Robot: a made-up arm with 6 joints.
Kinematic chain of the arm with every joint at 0, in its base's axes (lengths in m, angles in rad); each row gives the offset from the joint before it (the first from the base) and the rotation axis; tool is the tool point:
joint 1: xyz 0 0 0.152 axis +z
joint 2: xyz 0 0.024 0 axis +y
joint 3: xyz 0 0 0.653 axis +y
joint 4: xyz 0 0 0.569 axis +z
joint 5: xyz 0 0 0 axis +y
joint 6: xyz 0 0 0.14 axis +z
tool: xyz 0 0 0
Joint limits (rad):
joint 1: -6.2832..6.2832
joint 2: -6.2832..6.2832
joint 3: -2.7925..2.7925
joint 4: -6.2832..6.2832
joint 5: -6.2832..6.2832
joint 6: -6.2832..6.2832
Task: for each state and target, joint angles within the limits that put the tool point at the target. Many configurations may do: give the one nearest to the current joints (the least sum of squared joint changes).
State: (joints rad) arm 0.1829 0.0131 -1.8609 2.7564 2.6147 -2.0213
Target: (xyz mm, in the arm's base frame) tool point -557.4 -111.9 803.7
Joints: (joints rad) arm 0.2892 -0.1766 -1.2345 2.7274 2.6271 -2.0213
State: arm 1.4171 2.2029 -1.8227 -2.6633 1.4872 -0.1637
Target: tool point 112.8 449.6 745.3
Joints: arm 1.4082 1.5580 -1.6767 -2.6625 1.3221 -0.1637
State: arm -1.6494 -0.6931 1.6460 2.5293 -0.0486 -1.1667
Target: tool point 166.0 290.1 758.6
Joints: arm -2.0268 -1.6115 2.0725 2.5354 -0.0341 -1.1667
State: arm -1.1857 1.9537 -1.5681 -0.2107 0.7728 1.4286
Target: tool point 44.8 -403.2 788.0
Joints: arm -1.4563 1.5692 -2.0683 -0.2866 0.7025 1.4286
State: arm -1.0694 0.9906 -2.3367 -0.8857 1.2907 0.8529
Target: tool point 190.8 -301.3 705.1
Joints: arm -0.7912 1.5184 -2.2060 -0.8134 1.3933 0.8529
